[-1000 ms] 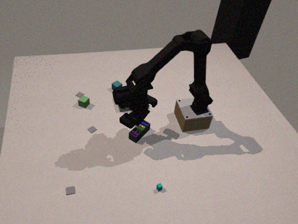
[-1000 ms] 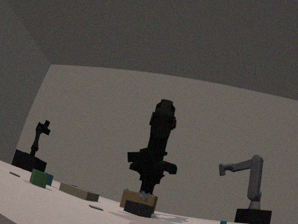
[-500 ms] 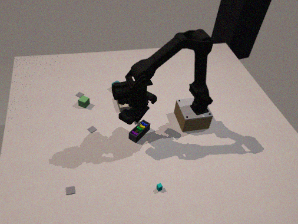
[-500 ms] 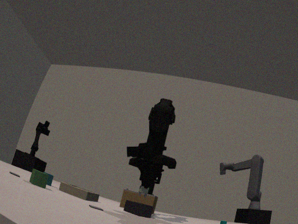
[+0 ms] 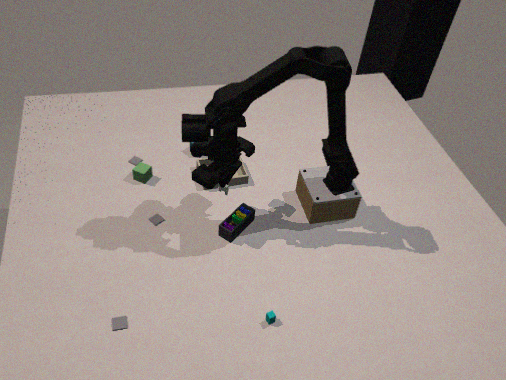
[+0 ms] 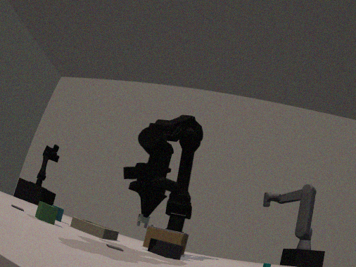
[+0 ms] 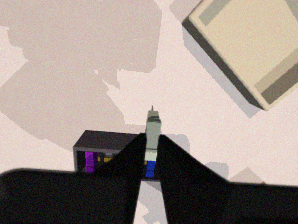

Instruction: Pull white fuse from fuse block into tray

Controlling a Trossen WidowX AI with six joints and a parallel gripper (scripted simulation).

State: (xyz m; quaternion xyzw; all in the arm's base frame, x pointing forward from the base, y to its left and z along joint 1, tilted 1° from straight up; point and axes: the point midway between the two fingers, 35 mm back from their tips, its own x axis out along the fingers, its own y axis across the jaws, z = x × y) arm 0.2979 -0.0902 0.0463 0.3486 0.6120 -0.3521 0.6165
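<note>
Now: gripper tip 13 cm to the left of the beige tray, 9 cm above it and 5 cm past it. Round my gripper tip: green cube (19 cm to the right, 17 cm ahead, 7 cm below); white fuse (1 cm below).
</note>
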